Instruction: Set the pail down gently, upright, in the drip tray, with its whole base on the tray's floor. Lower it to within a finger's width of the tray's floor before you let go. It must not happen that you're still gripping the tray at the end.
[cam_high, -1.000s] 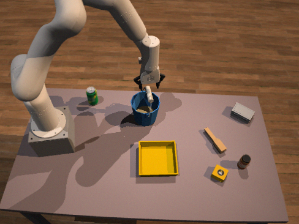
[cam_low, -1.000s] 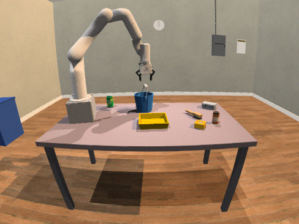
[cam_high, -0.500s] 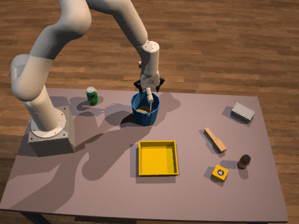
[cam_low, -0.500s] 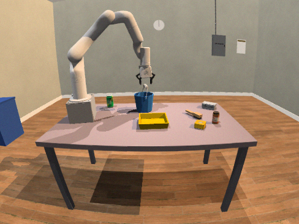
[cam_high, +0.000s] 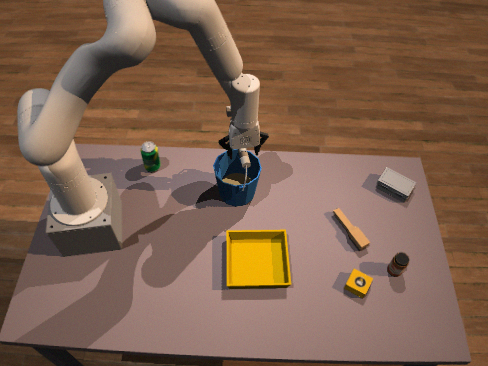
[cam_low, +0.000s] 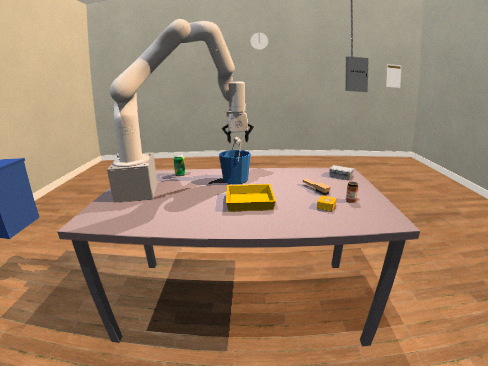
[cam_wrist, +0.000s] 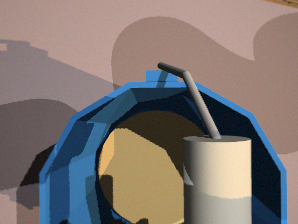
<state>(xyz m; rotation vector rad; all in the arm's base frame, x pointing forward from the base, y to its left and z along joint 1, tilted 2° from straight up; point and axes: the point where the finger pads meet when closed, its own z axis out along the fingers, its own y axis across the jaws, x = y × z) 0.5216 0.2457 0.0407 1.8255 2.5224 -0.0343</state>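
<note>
Right now my hand is 40 mm above the pail handle and 10 mm past it. Also, from my hand: blue pail (100 mm below, 10 mm behind); then grey box (600 mm ahead, 200 mm below, 90 mm to the left); then yellow drip tray (300 mm to the right, 210 mm below, 90 mm ahead).
</note>
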